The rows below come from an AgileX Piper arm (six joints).
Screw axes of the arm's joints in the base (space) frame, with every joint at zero. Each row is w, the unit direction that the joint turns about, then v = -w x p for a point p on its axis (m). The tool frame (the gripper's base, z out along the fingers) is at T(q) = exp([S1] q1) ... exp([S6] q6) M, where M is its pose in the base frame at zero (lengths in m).
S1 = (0, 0, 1, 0, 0, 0)
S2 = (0, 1, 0, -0.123, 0, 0)
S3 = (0, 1, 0, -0.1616, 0, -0.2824)
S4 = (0.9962, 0, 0.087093, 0, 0.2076, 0)
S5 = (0, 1, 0, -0.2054, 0, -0.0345)
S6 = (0.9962, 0, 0.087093, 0, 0.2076, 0)
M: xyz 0.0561 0 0.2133 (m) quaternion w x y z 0.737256 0 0.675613 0
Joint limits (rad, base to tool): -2.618..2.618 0..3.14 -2.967..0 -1.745..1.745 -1.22..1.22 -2.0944..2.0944
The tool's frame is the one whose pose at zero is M.
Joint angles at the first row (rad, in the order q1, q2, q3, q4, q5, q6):
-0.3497 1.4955 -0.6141 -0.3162 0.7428 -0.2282
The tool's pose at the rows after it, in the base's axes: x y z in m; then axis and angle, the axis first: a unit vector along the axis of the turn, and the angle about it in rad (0 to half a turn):
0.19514 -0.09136 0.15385 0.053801 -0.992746 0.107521 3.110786
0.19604 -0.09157 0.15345 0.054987 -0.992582 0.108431 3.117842
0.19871 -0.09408 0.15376 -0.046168 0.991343 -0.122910 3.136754
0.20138 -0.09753 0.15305 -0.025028 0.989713 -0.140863 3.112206
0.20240 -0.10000 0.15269 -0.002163 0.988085 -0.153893 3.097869
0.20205 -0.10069 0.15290 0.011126 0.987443 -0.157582 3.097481
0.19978 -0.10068 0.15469 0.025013 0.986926 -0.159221 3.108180
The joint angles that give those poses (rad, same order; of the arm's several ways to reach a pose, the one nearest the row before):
-0.3497 1.5024 -0.6142 -0.3153 0.7378 -0.2272
-0.3497 1.5044 -0.6142 -0.3169 0.7284 -0.2272
-0.3497 1.5057 -0.6142 -0.3553 0.6967 -0.1771
-0.3497 1.5134 -0.6142 -0.4137 0.6674 -0.0852
-0.3497 1.5177 -0.6132 -0.4605 0.6543 0.0000
-0.3497 1.5177 -0.6132 -0.4736 0.6581 0.0365
-0.3497 1.5095 -0.6132 -0.4744 0.6805 0.0605

